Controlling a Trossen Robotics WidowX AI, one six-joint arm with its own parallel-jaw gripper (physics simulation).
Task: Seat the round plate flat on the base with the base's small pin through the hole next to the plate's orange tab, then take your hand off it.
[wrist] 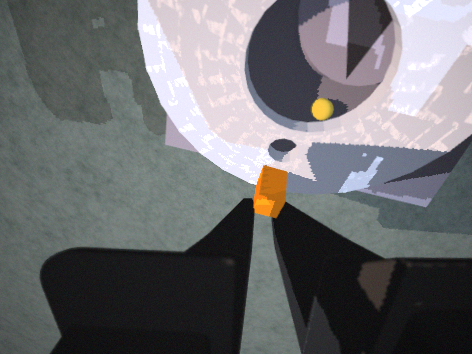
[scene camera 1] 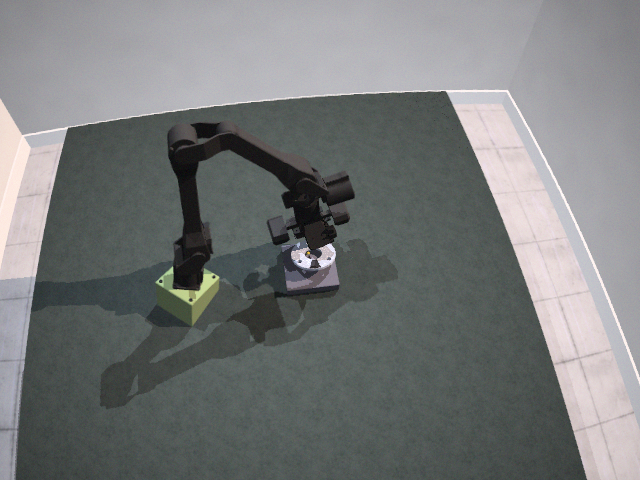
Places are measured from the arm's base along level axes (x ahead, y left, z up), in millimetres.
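Pixels of known places: gripper, fingertip midpoint: [wrist: 261,208]; arm's base, origin of the base link: [scene camera 1: 187,279].
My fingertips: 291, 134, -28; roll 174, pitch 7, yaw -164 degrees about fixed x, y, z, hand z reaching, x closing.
For each thing: its top centre in the pictures, then the offset to it from my fingertips, as dx, dy, dz. "pt": a spot on its surface instead. Level surfaces: height alone.
- white round plate, middle of its top: [wrist: 328,81] [scene camera 1: 313,249] +5, -58, +31
- mauve square base, middle of its top: [wrist: 372,9] [scene camera 1: 309,261] -3, -79, +9
- yellow-tipped small pin, surface spot: [wrist: 322,109] [scene camera 1: 308,252] pt -6, -49, -2
- small hole, surface spot: [wrist: 283,146] pt +1, -28, -8
- orange tab, middle of its top: [wrist: 269,204] +2, -14, +17
- dark green mat, its level: dz -32
The white round plate [scene camera 1: 327,252] [wrist: 195,85] has a large centre opening and hovers over the mauve square base [scene camera 1: 310,283] [wrist: 425,195]. The base's round raised middle [wrist: 322,55] shows through that opening. The yellow-tipped small pin [scene camera 1: 308,253] [wrist: 322,109] shows inside the opening near its lower edge in the wrist view. The small hole [wrist: 283,146] beside the tab lies below and left of the pin there, apart from it. My gripper [scene camera 1: 320,244] [wrist: 261,208] is shut on the orange tab [wrist: 271,187]. The tab is hidden in the scene view.
The arm stands on a yellow-green block [scene camera 1: 178,301] left of the base. A dark green mat [scene camera 1: 413,387] lies under everything, with pale floor tiles [scene camera 1: 584,330] beyond its sides and grey walls [scene camera 1: 310,46] behind. The arm's shadow crosses the mat around the base.
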